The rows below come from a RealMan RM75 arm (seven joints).
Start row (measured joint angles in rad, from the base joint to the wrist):
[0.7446 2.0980 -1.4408 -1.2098 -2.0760 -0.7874 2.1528]
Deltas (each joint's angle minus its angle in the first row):
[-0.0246 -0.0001 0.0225 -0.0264 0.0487 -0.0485 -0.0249]
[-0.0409 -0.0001 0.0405 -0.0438 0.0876 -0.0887 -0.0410]
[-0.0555 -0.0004 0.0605 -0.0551 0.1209 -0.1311 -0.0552]
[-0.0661 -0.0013 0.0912 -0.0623 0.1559 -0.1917 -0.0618]
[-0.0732 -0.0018 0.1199 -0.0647 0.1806 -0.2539 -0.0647]
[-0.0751 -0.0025 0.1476 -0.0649 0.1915 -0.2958 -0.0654]
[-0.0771 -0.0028 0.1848 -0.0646 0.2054 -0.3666 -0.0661]
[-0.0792 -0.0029 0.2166 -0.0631 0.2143 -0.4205 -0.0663]
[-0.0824 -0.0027 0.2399 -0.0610 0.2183 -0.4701 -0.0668]
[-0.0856 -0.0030 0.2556 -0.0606 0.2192 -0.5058 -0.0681]
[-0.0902 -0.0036 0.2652 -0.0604 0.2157 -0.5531 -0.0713]
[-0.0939 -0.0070 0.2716 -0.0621 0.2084 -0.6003 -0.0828]
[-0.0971 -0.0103 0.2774 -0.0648 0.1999 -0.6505 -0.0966]
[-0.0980 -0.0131 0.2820 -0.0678 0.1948 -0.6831 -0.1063]
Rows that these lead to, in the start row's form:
[0.7200 2.0979 -1.4183 -1.2362 -2.0273 -0.8359 2.1279]
[0.7037 2.0979 -1.4003 -1.2536 -1.9884 -0.8761 2.1118]
[0.6891 2.0976 -1.3803 -1.2649 -1.9551 -0.9185 2.0976]
[0.6785 2.0967 -1.3496 -1.2721 -1.9201 -0.9791 2.0910]
[0.6714 2.0962 -1.3209 -1.2745 -1.8954 -1.0413 2.0881]
[0.6695 2.0955 -1.2932 -1.2747 -1.8845 -1.0832 2.0874]
[0.6675 2.0952 -1.2560 -1.2744 -1.8706 -1.1540 2.0867]
[0.6654 2.0951 -1.2242 -1.2729 -1.8617 -1.2079 2.0865]
[0.6622 2.0953 -1.2009 -1.2708 -1.8577 -1.2575 2.0860]
[0.6590 2.0950 -1.1852 -1.2704 -1.8568 -1.2932 2.0847]
[0.6544 2.0944 -1.1756 -1.2702 -1.8603 -1.3405 2.0815]
[0.6507 2.0910 -1.1692 -1.2719 -1.8676 -1.3877 2.0700]
[0.6475 2.0877 -1.1634 -1.2746 -1.8761 -1.4379 2.0562]
[0.6466 2.0849 -1.1588 -1.2776 -1.8812 -1.4705 2.0465]

